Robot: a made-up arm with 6 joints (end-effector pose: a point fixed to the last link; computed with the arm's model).
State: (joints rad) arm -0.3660 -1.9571 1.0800 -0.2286 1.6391 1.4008
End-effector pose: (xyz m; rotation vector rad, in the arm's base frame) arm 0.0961 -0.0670 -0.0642 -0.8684 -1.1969 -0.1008
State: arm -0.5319 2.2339 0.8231 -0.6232 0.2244 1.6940
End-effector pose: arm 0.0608 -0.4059 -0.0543 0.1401 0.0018 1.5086
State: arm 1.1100 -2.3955 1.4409 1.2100 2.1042 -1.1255
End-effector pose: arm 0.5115 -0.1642 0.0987 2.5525 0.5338 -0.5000
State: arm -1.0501 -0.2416 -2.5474 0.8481 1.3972 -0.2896
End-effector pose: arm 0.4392 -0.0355 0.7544 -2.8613 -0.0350 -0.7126
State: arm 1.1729 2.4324 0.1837 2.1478 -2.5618 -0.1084
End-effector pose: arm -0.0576 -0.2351 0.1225 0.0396 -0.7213 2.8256
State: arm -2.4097 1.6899 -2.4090 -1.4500 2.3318 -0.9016
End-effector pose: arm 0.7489 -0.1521 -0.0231 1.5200 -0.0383 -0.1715
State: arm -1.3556 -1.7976 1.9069 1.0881 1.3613 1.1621
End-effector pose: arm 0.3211 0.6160 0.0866 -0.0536 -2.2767 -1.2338
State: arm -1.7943 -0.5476 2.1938 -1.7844 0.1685 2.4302
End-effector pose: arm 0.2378 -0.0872 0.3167 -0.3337 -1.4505 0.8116
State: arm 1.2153 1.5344 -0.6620 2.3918 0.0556 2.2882
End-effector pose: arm -0.1146 0.4380 0.0006 1.2028 -2.3454 1.3903
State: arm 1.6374 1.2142 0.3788 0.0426 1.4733 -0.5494
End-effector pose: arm -0.0796 -0.1223 0.2764 -0.1233 -0.3281 -1.2685
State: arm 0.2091 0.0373 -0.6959 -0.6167 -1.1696 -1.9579
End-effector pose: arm -0.1810 -0.0201 0.7126 1.1523 2.5690 -0.9798
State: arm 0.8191 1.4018 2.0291 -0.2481 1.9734 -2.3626
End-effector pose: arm 0.1291 0.6277 0.4931 1.3654 -1.4916 0.3828
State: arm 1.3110 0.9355 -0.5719 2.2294 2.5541 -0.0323
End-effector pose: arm -0.2990 -0.0077 0.0399 1.1073 -2.6737 0.8307
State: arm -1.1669 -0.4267 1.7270 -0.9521 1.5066 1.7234
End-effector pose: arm 0.0062 0.1470 0.0642 -0.1777 -1.3505 -0.5419
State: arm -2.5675 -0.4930 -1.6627 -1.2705 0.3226 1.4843
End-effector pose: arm -0.1686 0.0828 0.7424 -0.7797 -0.2717 0.8574
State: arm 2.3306 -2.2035 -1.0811 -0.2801 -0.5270 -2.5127
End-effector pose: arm -0.3500 -0.4352 -0.0447 -0.5194 -1.1797 -1.2526
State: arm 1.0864 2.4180 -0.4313 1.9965 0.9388 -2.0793
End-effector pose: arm 0.3430 -0.3363 0.0713 -2.0234 -0.4481 1.2126
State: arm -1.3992 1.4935 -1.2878 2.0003 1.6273 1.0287
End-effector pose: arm 0.2103 0.0174 -0.0827 -1.8635 0.5569 -1.0160
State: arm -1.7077 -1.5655 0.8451 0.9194 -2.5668 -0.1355
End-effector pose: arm -0.0566 0.1492 0.4027 1.1714 -0.6034 0.2141
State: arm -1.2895 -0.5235 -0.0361 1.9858 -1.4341 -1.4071
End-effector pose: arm 0.3012 0.0862 0.6569 2.6417 0.2898 0.2004
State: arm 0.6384 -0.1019 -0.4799 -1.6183 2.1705 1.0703
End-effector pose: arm -0.4947 -0.5140 0.5273 2.6911 1.3094 -0.5773
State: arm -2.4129 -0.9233 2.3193 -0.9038 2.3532 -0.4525
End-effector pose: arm -0.4581 0.0938 0.6359 0.2662 -2.3599 0.6073
